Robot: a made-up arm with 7 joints.
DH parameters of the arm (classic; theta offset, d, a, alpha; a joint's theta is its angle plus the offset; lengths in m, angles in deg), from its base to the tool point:
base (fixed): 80.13 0 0.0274 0
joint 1: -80.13 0.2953 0.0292 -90
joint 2: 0 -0.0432 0.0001 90
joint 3: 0 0.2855 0.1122 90
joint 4: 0 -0.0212 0.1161 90
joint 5: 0 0.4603 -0.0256 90
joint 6: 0 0.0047 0.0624 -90
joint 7: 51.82 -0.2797 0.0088 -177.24
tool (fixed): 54.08 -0.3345 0 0
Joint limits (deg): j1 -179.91..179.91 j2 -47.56..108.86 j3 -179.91..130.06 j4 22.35..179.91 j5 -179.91..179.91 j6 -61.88..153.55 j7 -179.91..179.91
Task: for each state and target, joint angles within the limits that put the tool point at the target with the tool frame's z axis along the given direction. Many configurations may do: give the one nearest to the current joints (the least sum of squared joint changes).
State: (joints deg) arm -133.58 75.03 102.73 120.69 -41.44 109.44 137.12
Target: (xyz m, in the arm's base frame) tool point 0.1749 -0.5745 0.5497 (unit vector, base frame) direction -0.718 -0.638 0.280
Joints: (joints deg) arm -131.41 91.64 115.77 86.98 -16.38 88.30 138.30
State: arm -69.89 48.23 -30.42 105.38 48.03 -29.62 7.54
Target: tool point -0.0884 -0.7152 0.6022 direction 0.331 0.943 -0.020
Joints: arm -67.66 18.52 -30.30 95.74 58.93 -13.36 8.08
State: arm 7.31 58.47 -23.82 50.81 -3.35 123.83 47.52
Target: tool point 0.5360 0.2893 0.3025 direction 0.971 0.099 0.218
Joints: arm 26.42 9.37 -2.39 66.30 24.60 133.97 46.14
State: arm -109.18 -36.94 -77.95 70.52 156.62 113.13 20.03
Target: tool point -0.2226 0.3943 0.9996 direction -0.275 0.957 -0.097
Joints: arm -145.77 -25.70 -71.99 117.44 117.70 139.71 25.33
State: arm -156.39 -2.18 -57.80 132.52 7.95 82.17 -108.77
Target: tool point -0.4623 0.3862 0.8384 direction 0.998 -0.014 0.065
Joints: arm -146.36 -27.20 -56.46 90.31 29.31 28.69 -112.20
